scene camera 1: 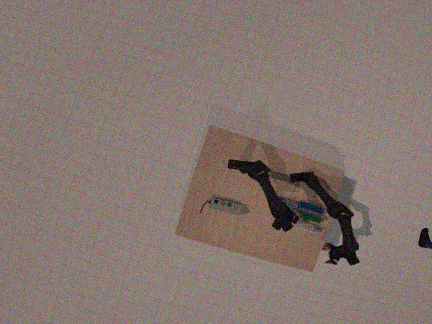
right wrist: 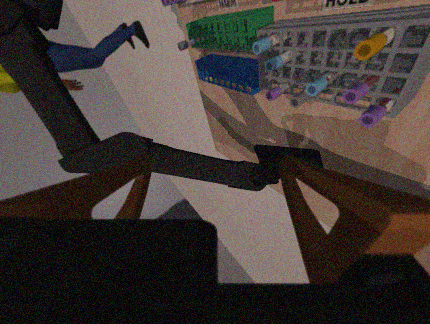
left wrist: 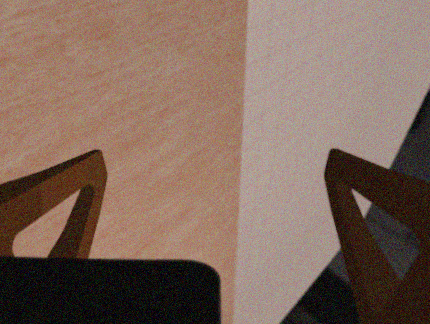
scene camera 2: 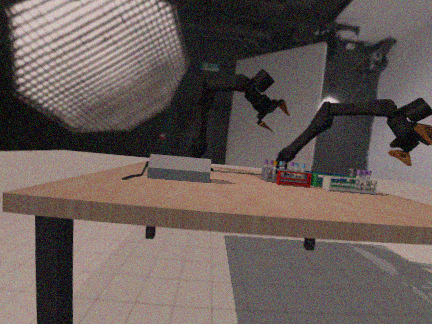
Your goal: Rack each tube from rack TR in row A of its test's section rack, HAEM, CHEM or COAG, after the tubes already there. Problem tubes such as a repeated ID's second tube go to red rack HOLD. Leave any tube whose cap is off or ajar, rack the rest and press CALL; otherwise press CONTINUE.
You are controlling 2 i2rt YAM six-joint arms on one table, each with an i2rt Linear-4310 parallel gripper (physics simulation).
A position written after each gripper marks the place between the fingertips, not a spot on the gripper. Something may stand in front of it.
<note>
The left gripper (left wrist: 215, 161) is open, with nothing in its grasp. The right gripper (right wrist: 215, 162) is open, with nothing in its grasp. Also in view: a yellow-capped tube (right wrist: 367, 48). Further things: a grey box with coloured buttons (scene camera 2: 167, 167).
Scene camera 1 does not show the yellow-capped tube, which is hidden by the right arm. The left wrist view does not show the yellow-capped tube: it is out of frame.
</note>
